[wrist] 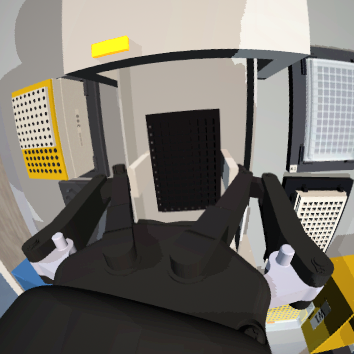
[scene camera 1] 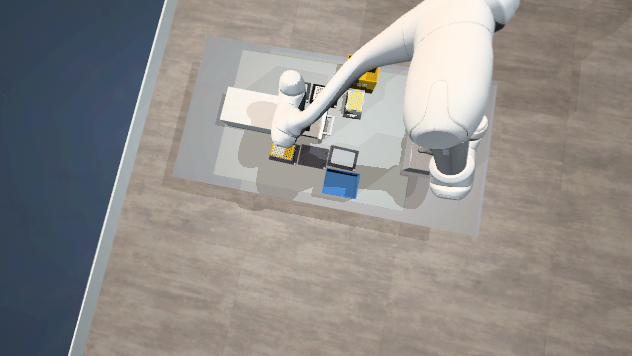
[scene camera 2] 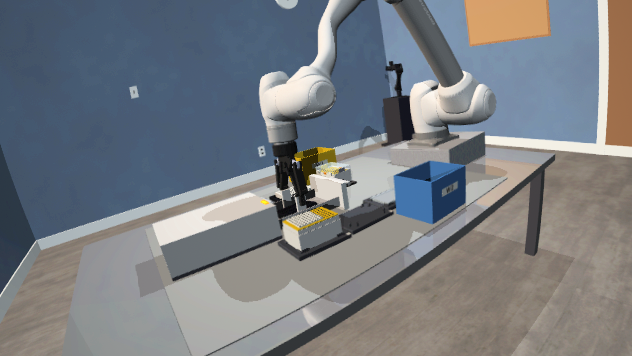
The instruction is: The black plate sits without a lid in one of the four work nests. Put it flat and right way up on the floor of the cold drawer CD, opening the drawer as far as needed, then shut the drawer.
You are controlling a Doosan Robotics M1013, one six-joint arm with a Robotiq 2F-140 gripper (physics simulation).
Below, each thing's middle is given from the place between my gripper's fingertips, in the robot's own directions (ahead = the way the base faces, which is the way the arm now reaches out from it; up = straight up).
Scene:
Now: the black plate (wrist: pixel 184 146) 1 cm above my hand. From my hand the other things lie so: yellow-and-white tip rack (scene camera 2: pixel 309 229) 3 cm ahead, 19 cm to the left, 3 cm above.

